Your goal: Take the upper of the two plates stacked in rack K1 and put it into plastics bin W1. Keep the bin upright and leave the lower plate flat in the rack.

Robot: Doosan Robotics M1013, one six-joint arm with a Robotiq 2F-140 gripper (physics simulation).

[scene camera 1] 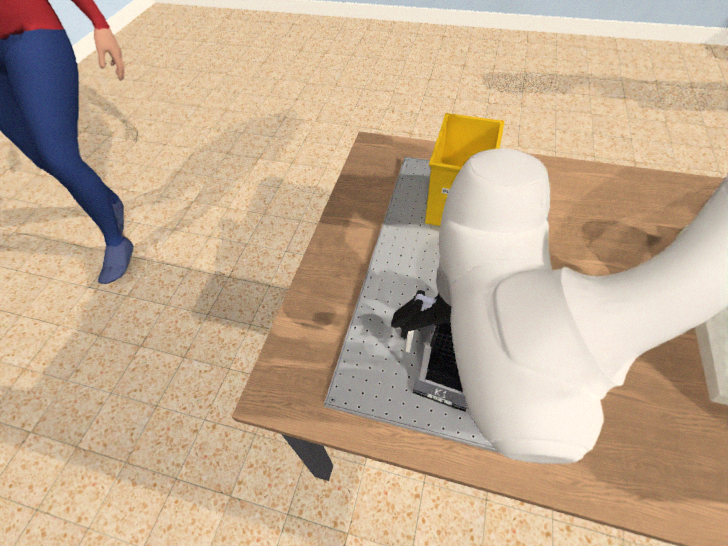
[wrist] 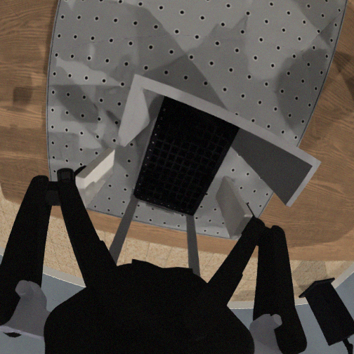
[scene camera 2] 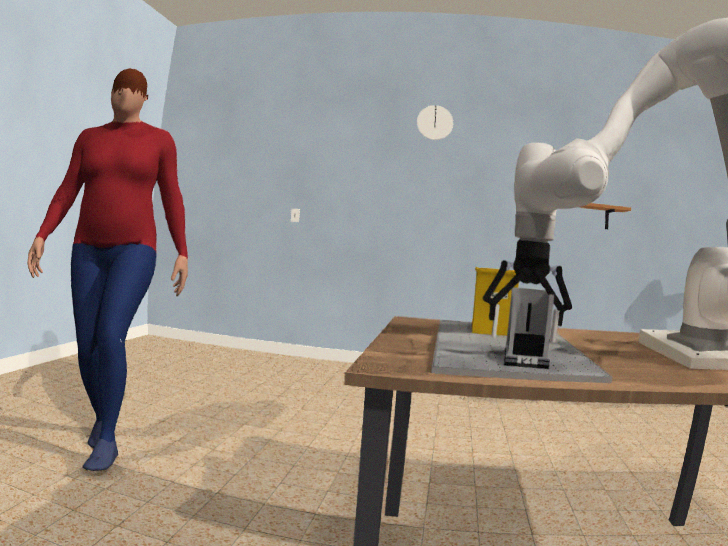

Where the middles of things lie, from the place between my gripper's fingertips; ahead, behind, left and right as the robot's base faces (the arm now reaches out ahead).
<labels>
I see my gripper 430 mm to the left of the yellow plastics bin W1 [scene camera 1: 460, 137], 40 mm below it and 20 mm past it.
</labels>
